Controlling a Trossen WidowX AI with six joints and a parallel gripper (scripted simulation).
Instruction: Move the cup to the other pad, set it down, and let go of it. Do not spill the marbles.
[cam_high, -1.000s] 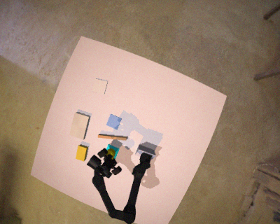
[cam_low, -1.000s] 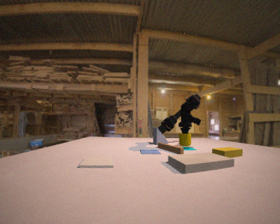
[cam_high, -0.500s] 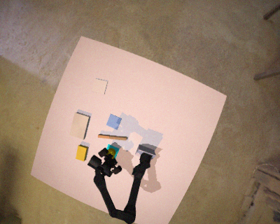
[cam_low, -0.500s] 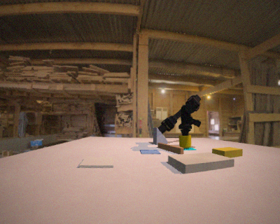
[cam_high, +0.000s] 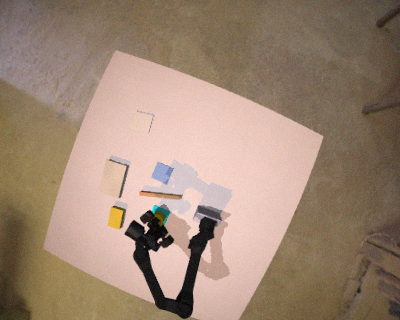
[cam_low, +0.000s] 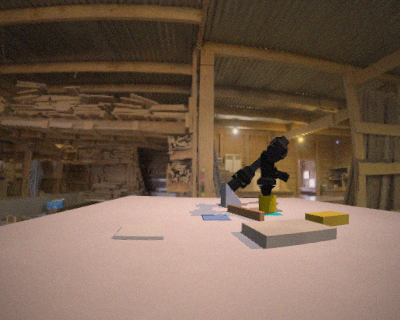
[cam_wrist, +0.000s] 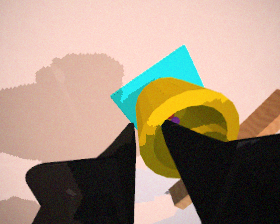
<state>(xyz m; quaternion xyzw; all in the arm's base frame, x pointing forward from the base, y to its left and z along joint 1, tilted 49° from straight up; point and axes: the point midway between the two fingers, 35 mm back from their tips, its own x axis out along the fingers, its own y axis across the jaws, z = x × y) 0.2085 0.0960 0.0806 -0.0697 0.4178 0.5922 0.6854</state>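
My gripper tip is 3 cm short of the cyan square, 1 cm to the left of it and 5 cm above it. Also, from my gripper tip: wooden plank: 6 cm ahead, 12 cm to the right, 4 cm below; yellow block: 24 cm ahead, 10 cm to the left, 3 cm below; light blue pad: 10 cm ahead, 23 cm to the right, 5 cm below.
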